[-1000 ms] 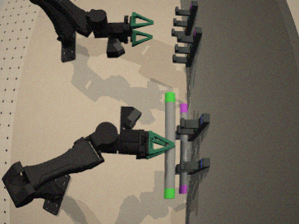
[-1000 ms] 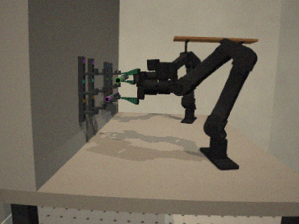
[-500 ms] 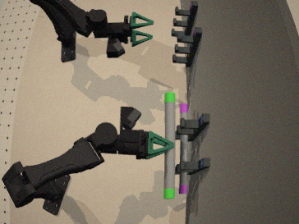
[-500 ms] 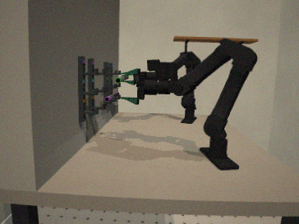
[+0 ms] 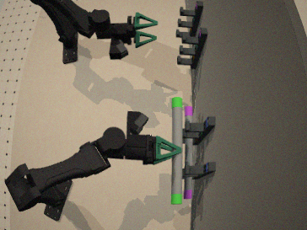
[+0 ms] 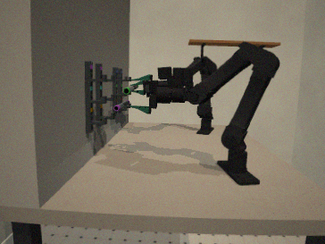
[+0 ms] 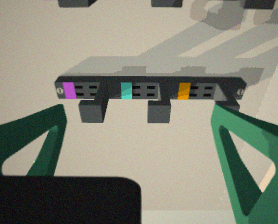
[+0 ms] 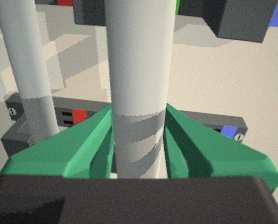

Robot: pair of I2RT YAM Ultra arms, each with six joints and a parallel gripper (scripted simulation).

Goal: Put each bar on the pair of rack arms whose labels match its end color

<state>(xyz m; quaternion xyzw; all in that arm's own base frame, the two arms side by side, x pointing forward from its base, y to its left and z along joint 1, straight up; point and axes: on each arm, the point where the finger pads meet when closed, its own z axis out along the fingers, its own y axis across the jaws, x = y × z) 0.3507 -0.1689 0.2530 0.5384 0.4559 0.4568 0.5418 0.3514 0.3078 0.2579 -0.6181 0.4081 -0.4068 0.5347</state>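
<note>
Now: right hand 9 cm above the magenta-ended bar, 5 cm short of it and 1 cm to the right of it. Round my right hand: green-ended bar right at my right hand; dark wall 19 cm to the left, 17 cm above, 15 cm ahead.
</note>
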